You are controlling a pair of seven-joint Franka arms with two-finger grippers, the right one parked.
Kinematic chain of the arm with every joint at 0, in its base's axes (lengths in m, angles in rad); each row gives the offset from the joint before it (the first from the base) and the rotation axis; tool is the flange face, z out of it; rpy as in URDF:
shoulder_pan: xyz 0 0 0.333 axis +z
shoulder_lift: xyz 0 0 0 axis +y
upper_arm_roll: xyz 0 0 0.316 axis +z
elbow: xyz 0.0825 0 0 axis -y
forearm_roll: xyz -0.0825 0 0.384 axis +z
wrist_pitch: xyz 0 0 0 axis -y
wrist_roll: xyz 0.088 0 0 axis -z
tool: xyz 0 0 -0.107 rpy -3.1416 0 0
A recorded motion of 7 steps. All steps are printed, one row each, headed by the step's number.
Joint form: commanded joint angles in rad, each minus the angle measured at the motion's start. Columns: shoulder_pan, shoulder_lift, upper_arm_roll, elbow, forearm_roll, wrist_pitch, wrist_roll.
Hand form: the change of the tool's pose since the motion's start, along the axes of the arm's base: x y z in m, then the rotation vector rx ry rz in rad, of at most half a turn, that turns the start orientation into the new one. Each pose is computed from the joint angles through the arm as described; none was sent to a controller.
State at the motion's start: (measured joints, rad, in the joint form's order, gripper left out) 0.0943 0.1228 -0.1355 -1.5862 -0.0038 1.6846 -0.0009
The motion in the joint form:
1: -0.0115 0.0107 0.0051 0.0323 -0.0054 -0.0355 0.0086
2: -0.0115 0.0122 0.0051 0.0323 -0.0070 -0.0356 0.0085
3: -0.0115 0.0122 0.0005 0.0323 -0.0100 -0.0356 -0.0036
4: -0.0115 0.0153 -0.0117 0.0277 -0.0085 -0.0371 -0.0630
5: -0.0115 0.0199 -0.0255 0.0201 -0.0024 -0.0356 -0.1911
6: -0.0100 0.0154 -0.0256 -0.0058 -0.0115 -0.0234 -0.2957
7: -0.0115 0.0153 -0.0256 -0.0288 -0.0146 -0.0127 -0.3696
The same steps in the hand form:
1: 0.0008 -0.0041 0.0060 -0.0058 0.0140 -0.0146
2: 0.0012 -0.0042 0.0051 -0.0075 0.0156 -0.0144
3: 0.0010 -0.0071 0.0051 -0.0107 0.0160 -0.0065
4: 0.0008 -0.0137 0.0011 -0.0085 0.0265 0.0405
5: 0.0009 -0.0208 -0.0049 0.0014 0.0393 0.1540
6: -0.0010 -0.0211 -0.0135 -0.0004 0.0522 0.2608
7: -0.0021 -0.0225 -0.0234 0.0031 0.0666 0.3335

